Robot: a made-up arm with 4 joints.
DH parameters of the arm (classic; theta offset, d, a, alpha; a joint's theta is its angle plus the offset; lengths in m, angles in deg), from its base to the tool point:
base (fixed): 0 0.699 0.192 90
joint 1: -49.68 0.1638 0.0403 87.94
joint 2: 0 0.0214 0.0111 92.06
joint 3: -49.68 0.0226 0.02 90
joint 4: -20.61 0 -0.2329 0
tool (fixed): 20.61 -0.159 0 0
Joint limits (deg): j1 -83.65..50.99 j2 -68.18..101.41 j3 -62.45..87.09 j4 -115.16..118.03
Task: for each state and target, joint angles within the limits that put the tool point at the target. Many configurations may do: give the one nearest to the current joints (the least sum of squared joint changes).
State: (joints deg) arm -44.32 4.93 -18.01 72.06
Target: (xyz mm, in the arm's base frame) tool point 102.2 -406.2 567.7
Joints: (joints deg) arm -40.32 17.50 -28.10 96.45
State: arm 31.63 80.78 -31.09 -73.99
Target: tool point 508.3 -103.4 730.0
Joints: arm 14.33 48.96 -62.45 -112.16
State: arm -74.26 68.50 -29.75 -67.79
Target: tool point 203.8 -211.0 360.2
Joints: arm -53.61 66.28 -45.64 -85.81
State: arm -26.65 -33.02 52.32 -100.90
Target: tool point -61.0 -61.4 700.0
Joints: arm 11.57 -48.71 66.83 -53.58
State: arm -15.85 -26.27 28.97 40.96
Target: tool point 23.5 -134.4 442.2
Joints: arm -16.55 -14.53 -30.68 26.89
